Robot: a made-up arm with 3 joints. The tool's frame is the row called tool.
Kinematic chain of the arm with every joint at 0, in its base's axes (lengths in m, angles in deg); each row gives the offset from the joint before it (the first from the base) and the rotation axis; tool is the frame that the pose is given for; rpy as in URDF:
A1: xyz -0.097 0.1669 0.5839 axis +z
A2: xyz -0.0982 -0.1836 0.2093 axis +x
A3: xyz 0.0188 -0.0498 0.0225 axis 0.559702 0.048 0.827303
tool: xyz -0.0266 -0.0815 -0.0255 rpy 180 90 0
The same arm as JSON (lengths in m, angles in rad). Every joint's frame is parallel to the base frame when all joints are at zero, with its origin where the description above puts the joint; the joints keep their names.
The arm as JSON. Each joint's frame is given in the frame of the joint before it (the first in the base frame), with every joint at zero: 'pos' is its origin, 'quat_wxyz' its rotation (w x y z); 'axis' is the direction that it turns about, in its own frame. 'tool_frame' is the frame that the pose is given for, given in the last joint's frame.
{
  "length_unit": "m",
  "angle_unit": "rad",
  "joints": [
    {
      "joint": "A1",
      "pos": [
        -0.097,
        0.1669,
        0.5839
      ],
      "quat_wxyz": [
        1.0,
        0.0,
        0.0,
        0.0
      ],
      "axis": "+z"
    },
    {
      "joint": "A2",
      "pos": [
        -0.0982,
        -0.1836,
        0.2093
      ],
      "quat_wxyz": [
        1.0,
        0.0,
        0.0,
        0.0
      ],
      "axis": "+x"
    },
    {
      "joint": "A3",
      "pos": [
        0.0188,
        -0.0498,
        0.0225
      ],
      "quat_wxyz": [
        1.0,
        0.0,
        0.0,
        0.0
      ],
      "axis": [
        0.559702,
        0.048,
        0.827303
      ]
    }
  ],
  "tool_frame": {
    "pos": [
      -0.0266,
      -0.0815,
      -0.0255
    ],
    "quat_wxyz": [
      0.0,
      0.707107,
      0.0,
      -0.707107
    ]
  }
}

